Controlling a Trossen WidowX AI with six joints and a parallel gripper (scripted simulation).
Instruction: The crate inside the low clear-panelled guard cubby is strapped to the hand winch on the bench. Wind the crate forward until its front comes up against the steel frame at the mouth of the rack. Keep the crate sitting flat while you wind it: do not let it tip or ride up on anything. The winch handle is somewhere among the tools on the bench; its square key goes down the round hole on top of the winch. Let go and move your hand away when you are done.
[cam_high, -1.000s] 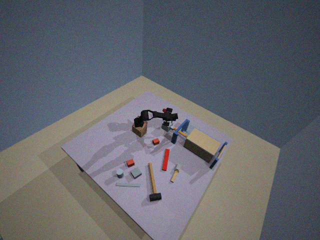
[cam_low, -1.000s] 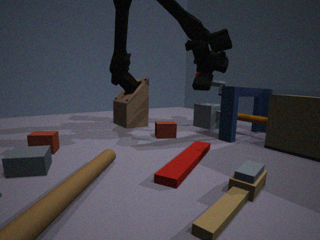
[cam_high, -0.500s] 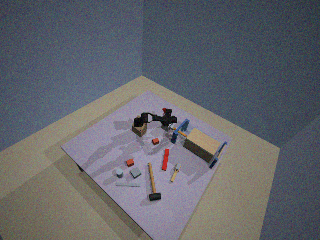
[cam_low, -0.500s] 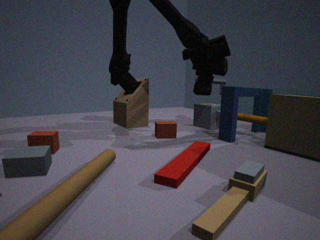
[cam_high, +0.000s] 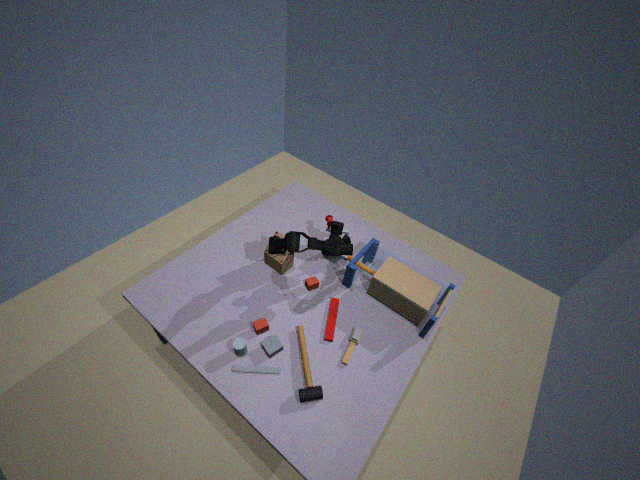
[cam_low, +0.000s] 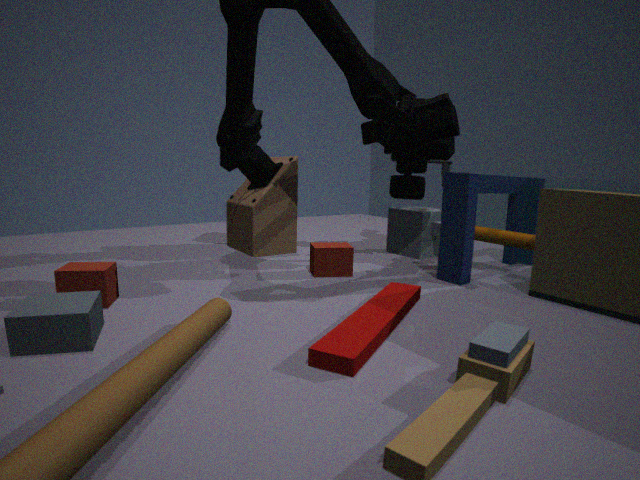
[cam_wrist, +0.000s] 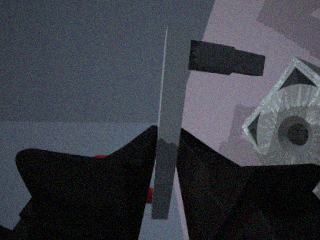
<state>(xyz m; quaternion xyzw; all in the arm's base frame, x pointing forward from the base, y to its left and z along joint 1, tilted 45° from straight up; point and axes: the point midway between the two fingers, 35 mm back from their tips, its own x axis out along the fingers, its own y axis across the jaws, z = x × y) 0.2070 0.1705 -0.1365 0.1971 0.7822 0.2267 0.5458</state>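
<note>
Now: the red knob 40 mm behind my gripper tip, 40 mm above it and 20 mm to the right of it. Round my gripper tip: blue front frame (180 mm ahead, 80 mm below, 40 mm to the right); then grey winch (160 mm below, 30 mm to the right); then winch handle (10 mm to the right, 10 mm behind, 10 mm above).
</note>
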